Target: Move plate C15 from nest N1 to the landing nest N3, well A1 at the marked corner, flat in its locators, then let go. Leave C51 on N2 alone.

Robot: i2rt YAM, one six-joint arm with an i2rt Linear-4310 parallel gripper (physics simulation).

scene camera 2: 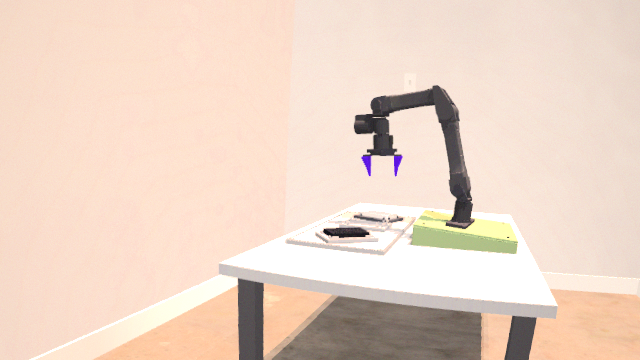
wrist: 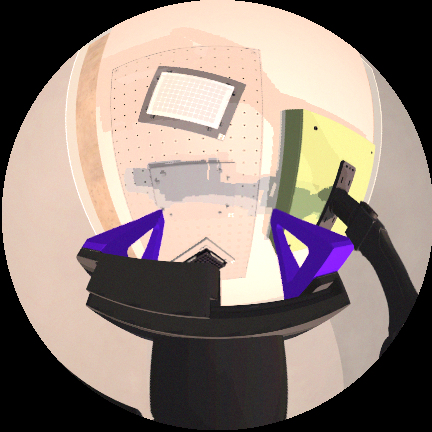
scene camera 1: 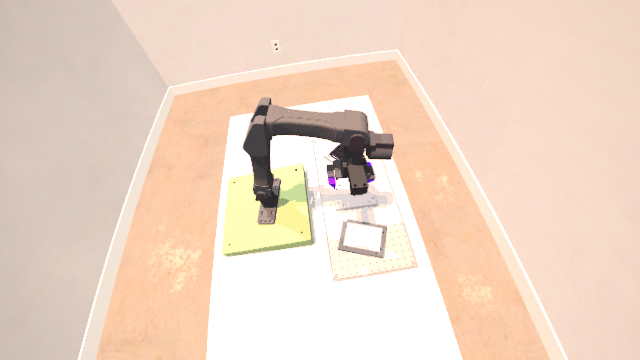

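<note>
A white plate (scene camera 1: 363, 236) (wrist: 191, 99) lies in a dark grey nest (scene camera 1: 362, 252) (wrist: 231, 107). A black plate (scene camera 1: 338, 151) (scene camera 2: 346, 232) (wrist: 207, 257) sits in a light nest (scene camera 2: 350, 239) (wrist: 206, 242) at the other end of the board. Between them is a pale nest (scene camera 1: 357, 201) (scene camera 2: 365, 226) (wrist: 187, 182) with small locators and no plate, crossed by the arm's shadow. No labels can be read, so I cannot tell which plate is C15. My gripper (scene camera 1: 351, 178) (scene camera 2: 383, 175) (wrist: 217, 214) is open and empty, pointing down high above the board. It partly hides the black plate in the wrist view.
The nests stand on a perforated board (scene camera 1: 400, 255) (wrist: 125, 100) on a white table (scene camera 1: 270, 305) (scene camera 2: 450, 277). The arm stands on a yellow-green base block (scene camera 1: 250, 230) (scene camera 2: 465, 242) (wrist: 325, 145) beside the board. Walls stand beyond the table.
</note>
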